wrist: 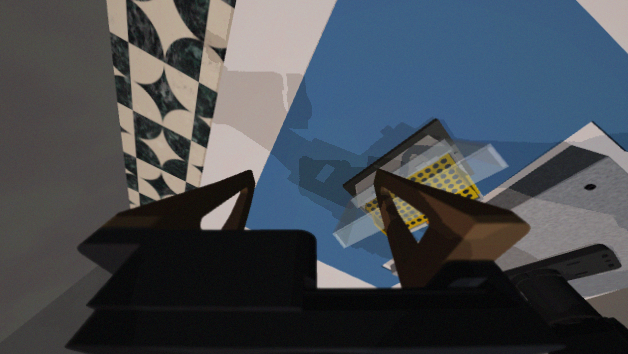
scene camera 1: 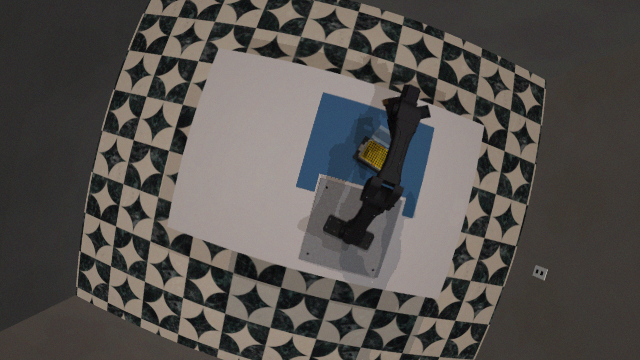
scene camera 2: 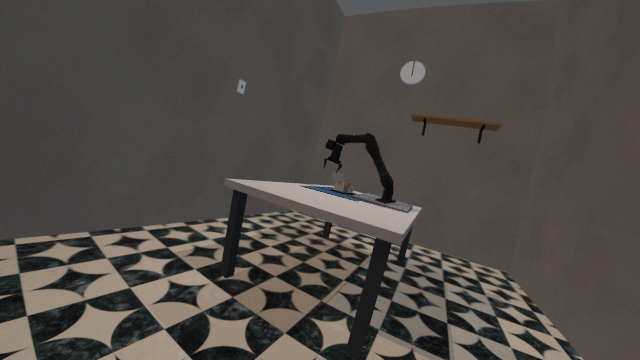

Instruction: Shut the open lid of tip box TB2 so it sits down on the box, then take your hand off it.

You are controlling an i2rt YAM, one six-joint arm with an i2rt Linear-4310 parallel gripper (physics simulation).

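Seen in the pictures: gripper, fingertip midpoint: [wrist: 314, 176] [scene camera 2: 329, 171]; arm's base at its link origin: [wrist: 530, 273] [scene camera 1: 348, 232] [scene camera 2: 385, 201].
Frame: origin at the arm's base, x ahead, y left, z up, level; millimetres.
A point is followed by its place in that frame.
Observation:
Tip box TB2 [scene camera 1: 374, 153] [scene camera 2: 343, 187] {x 287, y 92, z 23 mm} [wrist: 447, 176] {x 399, y -12, z 123 mm}, with a yellow perforated rack inside, sits on the blue mat [scene camera 1: 311, 155] {x 213, y 263, z -19 mm} [wrist: 475, 60] {x 384, y -114, z -19 mm}. The arm hides part of the box in scene camera 1. Its clear lid [scene camera 1: 382, 133] {x 395, y 57, z 85 mm} [scene camera 2: 339, 177] {x 389, y 10, z 83 mm} [wrist: 349, 233] {x 405, y 68, z 124 mm} is open and stands roughly upright along one long side. My gripper [scene camera 1: 406, 107] [scene camera 2: 331, 169] {x 458, y 51, z 112 mm} [wrist: 314, 176] {x 458, y 51, z 112 mm} is open, its fingers wide apart with nothing between them. It hangs above the mat, beyond the lid from the arm's base. In the wrist view the right finger covers part of the lid and rack.
The arm stands on a grey base plate [scene camera 1: 309, 250] {x -134, y 110, z -11 mm} [wrist: 545, 205] {x 169, y -73, z 10 mm} beside the mat, on the white table [scene camera 1: 240, 150] {x 110, y 536, z -22 mm} [scene camera 2: 280, 193] {x 194, y 749, z -22 mm}. The table's edge and the tiled floor show at the left of the wrist view. A wall shelf [scene camera 2: 455, 121] hangs far behind the arm.

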